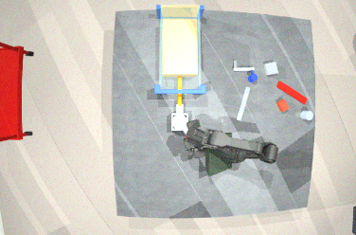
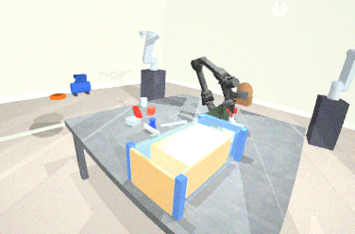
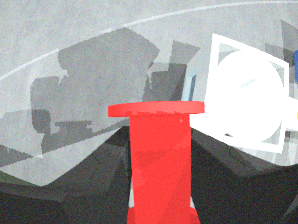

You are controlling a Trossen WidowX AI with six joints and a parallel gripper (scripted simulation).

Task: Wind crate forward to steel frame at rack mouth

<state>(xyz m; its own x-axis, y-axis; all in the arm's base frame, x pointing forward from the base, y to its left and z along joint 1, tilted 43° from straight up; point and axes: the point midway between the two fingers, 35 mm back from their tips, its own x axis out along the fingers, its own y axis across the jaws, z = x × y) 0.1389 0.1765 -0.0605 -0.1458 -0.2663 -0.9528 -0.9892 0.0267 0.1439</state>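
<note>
Right now the winch handle with red grip is 30 mm below my gripper tip and 30 mm ahead of it. Round my gripper tip: blue frame (250 mm ahead, 30 mm below, 10 mm to the left); white bar (360 mm to the right, 130 mm below, 130 mm ahead); white winch (100 mm below, 70 mm ahead, 30 mm to the left).
</note>
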